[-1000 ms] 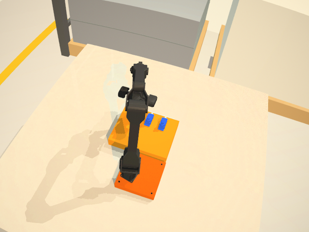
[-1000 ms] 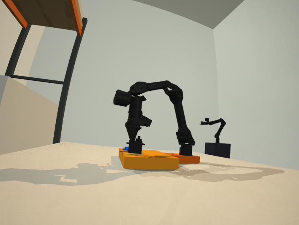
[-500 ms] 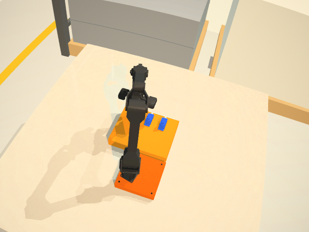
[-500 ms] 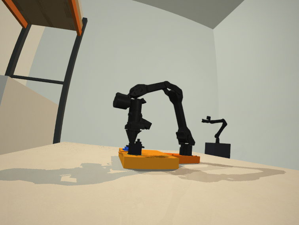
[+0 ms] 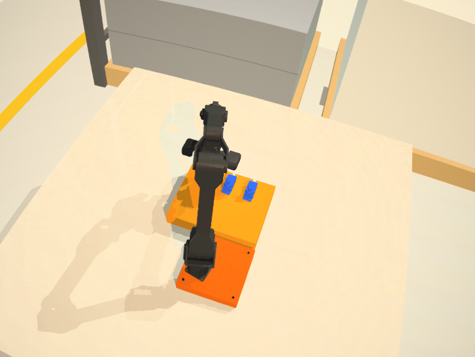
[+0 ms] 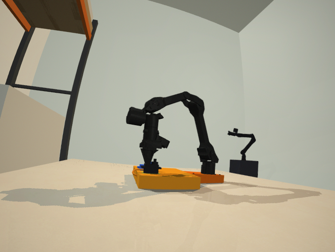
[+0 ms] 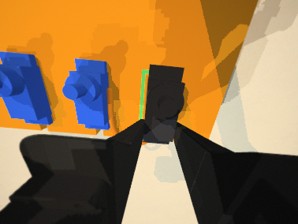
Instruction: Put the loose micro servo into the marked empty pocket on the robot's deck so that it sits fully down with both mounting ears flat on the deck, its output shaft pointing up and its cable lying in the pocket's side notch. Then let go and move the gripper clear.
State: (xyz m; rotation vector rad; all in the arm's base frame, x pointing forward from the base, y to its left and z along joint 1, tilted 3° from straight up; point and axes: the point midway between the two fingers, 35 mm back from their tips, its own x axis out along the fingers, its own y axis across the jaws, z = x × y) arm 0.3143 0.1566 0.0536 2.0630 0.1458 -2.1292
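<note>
Now: the orange deck 110 mm behind my gripper tip, 100 mm to the right of it and 50 mm below it.
</note>
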